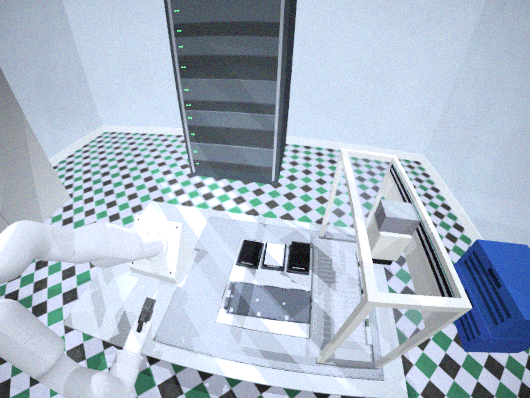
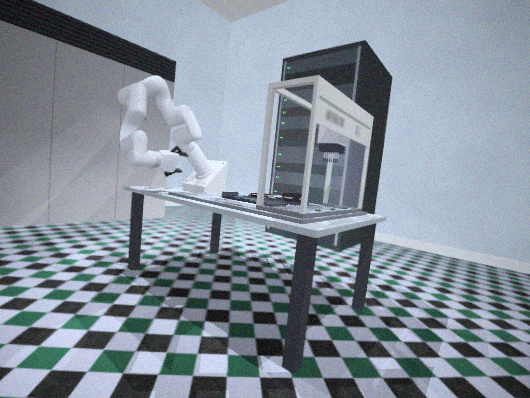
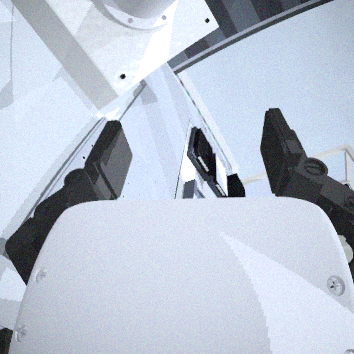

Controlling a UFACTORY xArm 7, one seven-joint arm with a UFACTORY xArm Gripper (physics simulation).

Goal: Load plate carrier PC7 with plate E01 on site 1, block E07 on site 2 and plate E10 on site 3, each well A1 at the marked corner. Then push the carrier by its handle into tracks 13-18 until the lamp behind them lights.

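Frame: origin at the arm's base, x ahead, y left, z up, level; metres.
Seen in the pictures: gripper, fingertip midpoint: (image 1: 150,303) (image 2: 184,162) (image 3: 192,131); arm's base, origin of the base link: (image 1: 154,244) (image 2: 205,171).
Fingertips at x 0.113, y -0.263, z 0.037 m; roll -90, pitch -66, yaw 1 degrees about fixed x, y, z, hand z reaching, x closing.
Pixels of each thing's middle, then the offset from my fingertips to it. "pt": a spot on its surface instead. Level surfaces: height alone.
- dark grey carrier, body centre: (image 1: 269,301) (image 2: 253,198) dz -0.141, dx +0.378, dy +0.132 m
- black labware piece, body centre: (image 3: 203,150) (image 1: 250,252) dz -0.137, dx +0.276, dy +0.354 m
- track deck, its level: dz -0.155 m
- grey pipetting head, surface spot: (image 1: 397,217) pt dz +0.303, dx +0.699, dy +0.169 m
My gripper (image 1: 145,315) (image 2: 177,161) (image 3: 192,131) is open and empty, raised above the table's near left part, left of the plates and carrier. The dark grey carrier (image 1: 270,305) lies flat on a white mat, with small light marks and no plates on it. Behind it stand a black labware piece (image 1: 250,253) (image 3: 202,147), a white one (image 1: 274,256) (image 3: 221,175) and another black one (image 1: 299,257) (image 3: 236,185), side by side. Their labels and A1 corners are too small to read. The track deck (image 1: 327,300) lies right of the carrier; track numbers and the lamp's state cannot be told.
A cream open frame (image 1: 352,192) (image 2: 311,145) stands over the track deck, with a grey pipetting head (image 1: 397,217) inside. The arm's white base (image 1: 172,250) (image 2: 215,175) stands at the table's back left. A blue box (image 1: 500,295) is right of the table, a dark rack (image 1: 285,90) (image 2: 377,125) behind it.
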